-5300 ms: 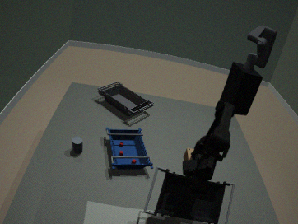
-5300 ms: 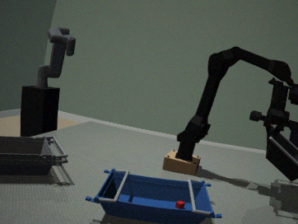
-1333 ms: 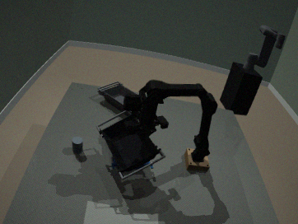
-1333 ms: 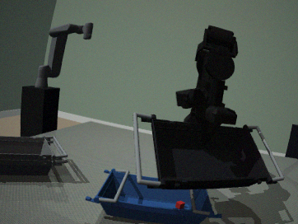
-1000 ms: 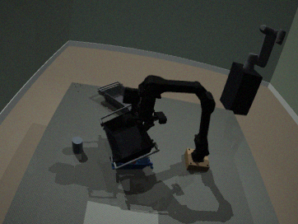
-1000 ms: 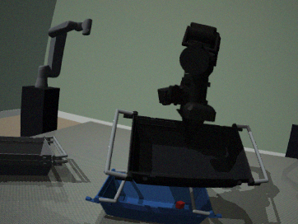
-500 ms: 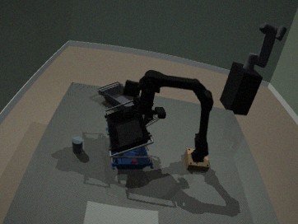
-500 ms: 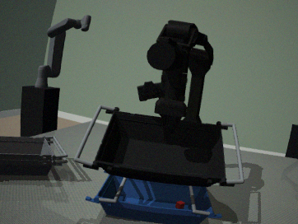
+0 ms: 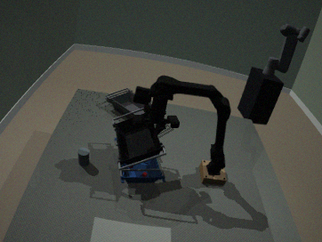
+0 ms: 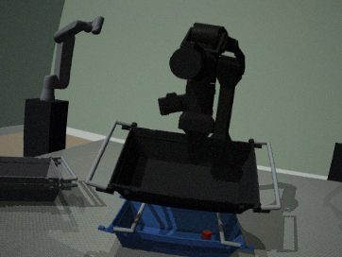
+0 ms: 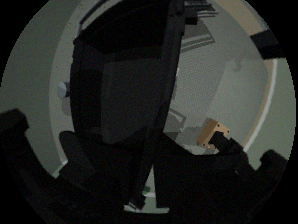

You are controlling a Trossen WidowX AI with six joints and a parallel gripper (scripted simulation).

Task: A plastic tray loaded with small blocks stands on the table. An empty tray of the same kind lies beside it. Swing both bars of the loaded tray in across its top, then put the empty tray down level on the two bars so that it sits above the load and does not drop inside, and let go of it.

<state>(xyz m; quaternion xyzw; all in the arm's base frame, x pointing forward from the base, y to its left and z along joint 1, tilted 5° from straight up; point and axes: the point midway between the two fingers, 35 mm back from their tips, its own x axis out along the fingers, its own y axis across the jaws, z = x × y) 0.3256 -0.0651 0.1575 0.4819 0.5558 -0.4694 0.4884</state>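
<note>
Now: gripper tip 8 cm short of the black tray and 1 cm to the right of it. The rest, counted from my gripper tip: red block 2 cm ahead, 7 cm to the left, 17 cm below.
</note>
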